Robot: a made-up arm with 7 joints.
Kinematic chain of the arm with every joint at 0, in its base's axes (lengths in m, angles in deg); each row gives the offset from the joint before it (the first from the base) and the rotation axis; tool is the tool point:
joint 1: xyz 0 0 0 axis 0 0.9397 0.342
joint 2: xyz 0 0 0 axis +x
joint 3: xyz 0 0 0 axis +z
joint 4: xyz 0.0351 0 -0.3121 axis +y
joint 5: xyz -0.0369 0 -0.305 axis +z
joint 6: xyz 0 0 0 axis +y
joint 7: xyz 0 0 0 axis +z
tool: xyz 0 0 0
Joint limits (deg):
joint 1: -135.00..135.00
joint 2: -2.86..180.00
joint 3: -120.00..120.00
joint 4: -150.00..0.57
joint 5: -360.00..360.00
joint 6: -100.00..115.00
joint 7: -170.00..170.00
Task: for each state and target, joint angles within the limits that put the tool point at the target. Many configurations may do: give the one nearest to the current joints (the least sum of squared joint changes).
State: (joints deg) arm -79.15 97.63 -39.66 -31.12 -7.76 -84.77 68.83
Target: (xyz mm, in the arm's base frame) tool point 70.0 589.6 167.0
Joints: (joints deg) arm -59.83 102.00 -39.03 0.50 -7.76 -84.77 68.83
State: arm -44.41 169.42 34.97 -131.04 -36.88 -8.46 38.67
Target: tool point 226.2 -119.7 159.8
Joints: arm -8.97 178.50 23.49 -135.22 -36.88 -8.46 38.67
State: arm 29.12 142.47 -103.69 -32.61 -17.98 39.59 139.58
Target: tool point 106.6 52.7 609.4
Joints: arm 12.20 179.67 -105.86 -9.21 -17.98 39.59 139.58
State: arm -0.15 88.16 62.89 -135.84 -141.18 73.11 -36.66
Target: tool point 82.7 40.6 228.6
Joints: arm -3.77 99.23 65.83 -146.59 -141.18 73.11 -36.66
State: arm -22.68 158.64 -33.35 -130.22 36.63 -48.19 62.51
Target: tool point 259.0 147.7 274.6
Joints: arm -18.38 162.70 -20.32 -111.87 36.63 -48.19 62.51
